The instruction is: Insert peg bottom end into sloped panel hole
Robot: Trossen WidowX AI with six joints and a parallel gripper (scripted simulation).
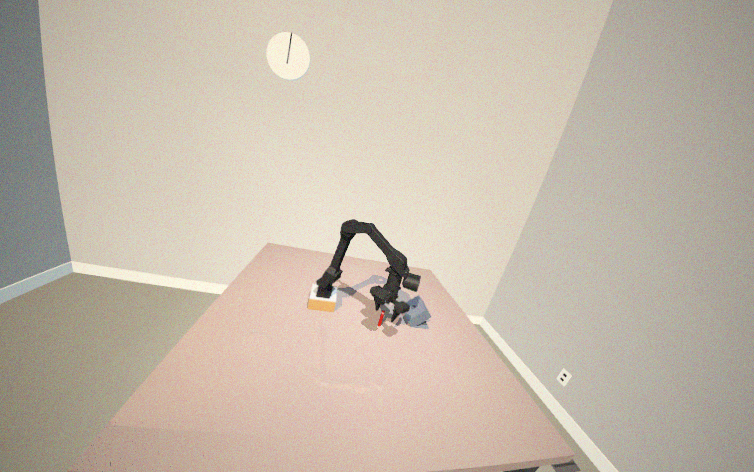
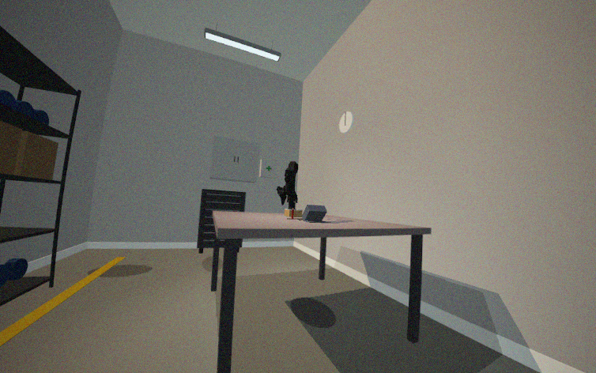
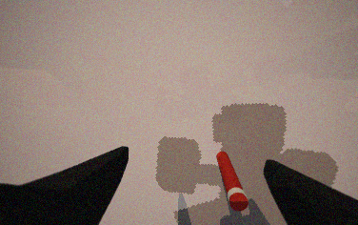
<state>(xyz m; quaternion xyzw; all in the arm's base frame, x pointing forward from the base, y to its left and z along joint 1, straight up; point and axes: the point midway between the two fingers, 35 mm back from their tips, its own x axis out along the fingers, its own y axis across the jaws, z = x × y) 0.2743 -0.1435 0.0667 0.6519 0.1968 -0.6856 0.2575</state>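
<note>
The red peg lies 5 cm to the left of my gripper tip, 4 cm below it and 1 cm ahead of it. Also, from my gripper tip: grey sloped panel 20 cm ahead, 14 cm to the left, 4 cm below.
</note>
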